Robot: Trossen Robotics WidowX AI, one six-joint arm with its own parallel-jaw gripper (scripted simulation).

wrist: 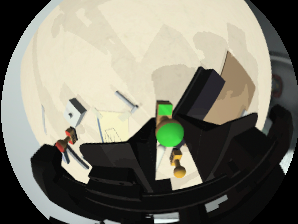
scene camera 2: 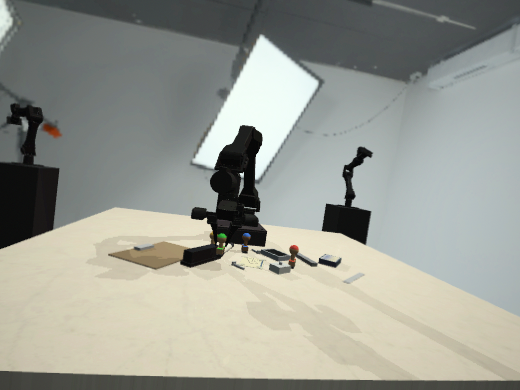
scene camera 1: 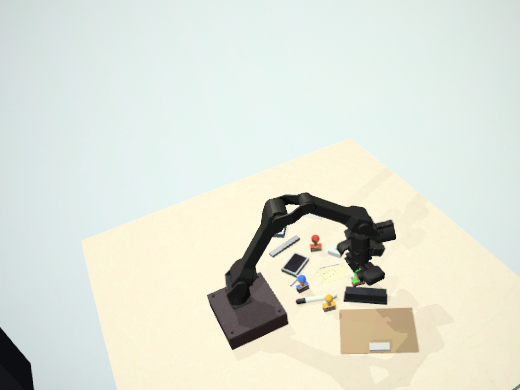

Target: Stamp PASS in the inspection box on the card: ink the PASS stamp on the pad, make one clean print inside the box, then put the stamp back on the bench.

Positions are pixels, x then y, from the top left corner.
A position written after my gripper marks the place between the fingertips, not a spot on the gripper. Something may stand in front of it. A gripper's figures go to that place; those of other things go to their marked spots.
My gripper [wrist: 165, 119] is 10 cm from the lens. A green-knobbed stamp [wrist: 169, 132] is 7 cm from the lens.
